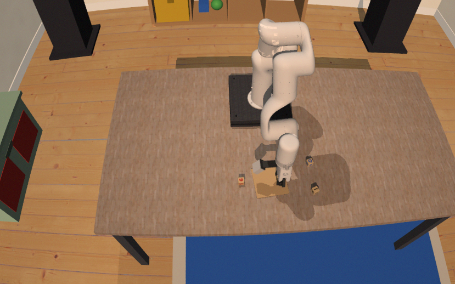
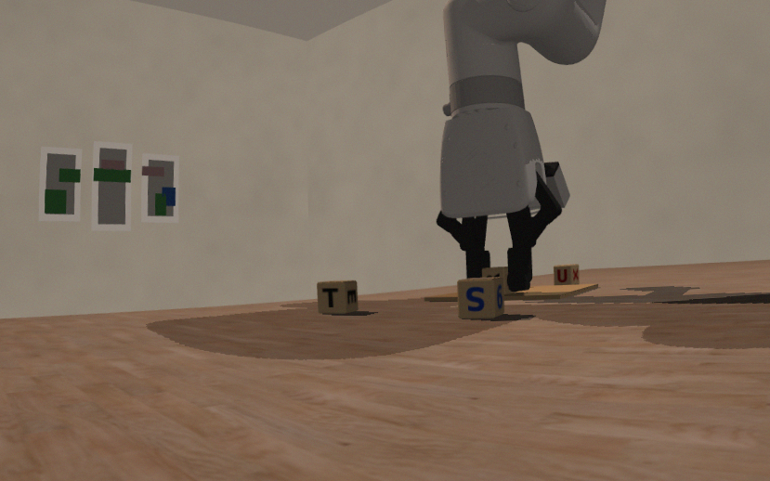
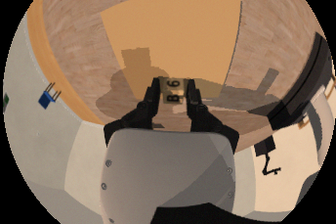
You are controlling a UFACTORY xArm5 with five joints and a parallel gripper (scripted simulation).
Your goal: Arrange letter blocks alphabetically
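The tan mat is 4 cm to the right of my hand and 2 cm below it. Also, from my hand: letter block 16 cm to the right, 1 cm below.
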